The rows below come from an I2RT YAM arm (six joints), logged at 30 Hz.
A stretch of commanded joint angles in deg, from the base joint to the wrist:
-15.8 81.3 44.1 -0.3 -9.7 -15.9
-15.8 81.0 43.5 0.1 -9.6 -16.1
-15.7 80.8 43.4 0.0 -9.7 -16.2
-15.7 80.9 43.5 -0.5 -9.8 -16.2
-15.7 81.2 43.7 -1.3 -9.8 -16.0
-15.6 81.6 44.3 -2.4 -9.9 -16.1
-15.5 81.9 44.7 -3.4 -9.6 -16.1
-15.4 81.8 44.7 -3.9 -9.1 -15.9
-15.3 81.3 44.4 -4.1 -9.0 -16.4
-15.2 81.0 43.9 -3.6 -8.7 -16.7
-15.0 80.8 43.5 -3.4 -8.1 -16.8
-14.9 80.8 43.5 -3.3 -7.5 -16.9
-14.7 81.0 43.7 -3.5 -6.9 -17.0
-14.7 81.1 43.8 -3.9 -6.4 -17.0
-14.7 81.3 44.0 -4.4 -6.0 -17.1
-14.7 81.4 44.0 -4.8 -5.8 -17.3
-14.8 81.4 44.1 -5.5 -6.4 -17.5
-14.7 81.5 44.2 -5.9 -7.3 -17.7
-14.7 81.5 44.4 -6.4 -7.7 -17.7
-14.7 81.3 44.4 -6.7 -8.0 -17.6
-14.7 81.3 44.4 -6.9 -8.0 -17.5
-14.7 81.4 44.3 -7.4 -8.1 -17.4
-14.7 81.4 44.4 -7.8 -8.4 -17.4
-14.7 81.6 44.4 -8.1 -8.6 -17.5
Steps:
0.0 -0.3 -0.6 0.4 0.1 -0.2
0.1 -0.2 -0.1 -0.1 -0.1 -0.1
0.0 0.1 0.1 -0.5 -0.1 0.0
0.0 0.3 0.2 -0.8 0.0 0.2
0.1 0.4 0.6 -1.1 -0.1 -0.1
0.1 0.3 0.4 -1.0 0.3 0.0
0.1 -0.1 0.0 -0.5 0.5 0.2
0.1 -0.5 -0.3 -0.2 0.1 -0.5
0.1 -0.3 -0.5 0.5 0.3 -0.3
0.2 -0.2 -0.4 0.2 0.6 -0.1
0.1 0.0 0.0 0.1 0.6 -0.1
0.2 0.2 0.2 -0.2 0.6 -0.1
0.0 0.1 0.1 -0.4 0.5 0.0
0.0 0.2 0.2 -0.5 0.4 -0.1
0.0 0.1 0.0 -0.4 0.2 -0.2
-0.1 0.0 0.1 -0.7 -0.6 -0.2
0.1 0.1 0.1 -0.4 -0.9 -0.2
0.0 0.0 0.2 -0.5 -0.4 0.0
0.0 -0.2 0.0 -0.3 -0.3 0.1
0.0 0.0 0.0 -0.2 0.0 0.1
0.0 0.1 -0.1 -0.5 -0.1 0.1
0.0 0.0 0.1 -0.4 -0.3 0.0
0.0 0.2 0.0 -0.3 -0.2 -0.1

